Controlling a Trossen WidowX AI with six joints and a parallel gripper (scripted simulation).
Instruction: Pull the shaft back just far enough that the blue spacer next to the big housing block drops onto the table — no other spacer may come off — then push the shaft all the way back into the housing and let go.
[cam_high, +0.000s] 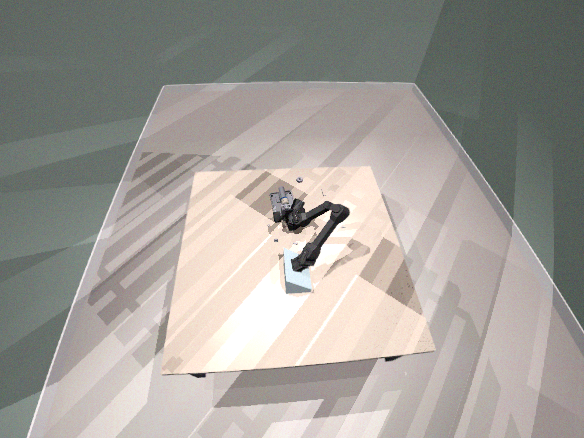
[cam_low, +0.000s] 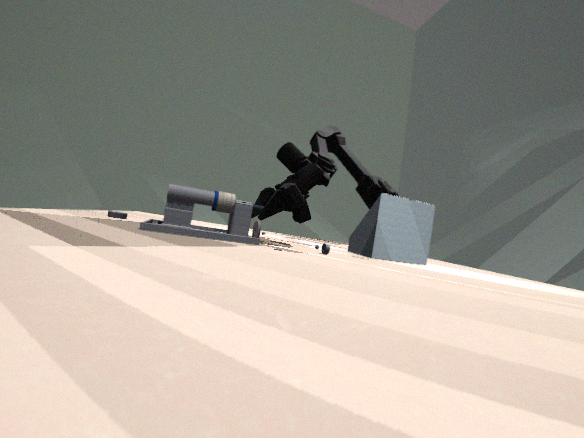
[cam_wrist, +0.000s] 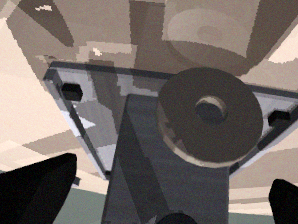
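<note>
My gripper tip is now 70 mm short of the dark shaft and 20 mm below it. Round my gripper tip: beige spacer (70 mm ahead, 20 mm above); then blue spacer (100 mm ahead, 20 mm above); then dark piece (150 mm behind, 100 mm to the left, 40 mm below).
</note>
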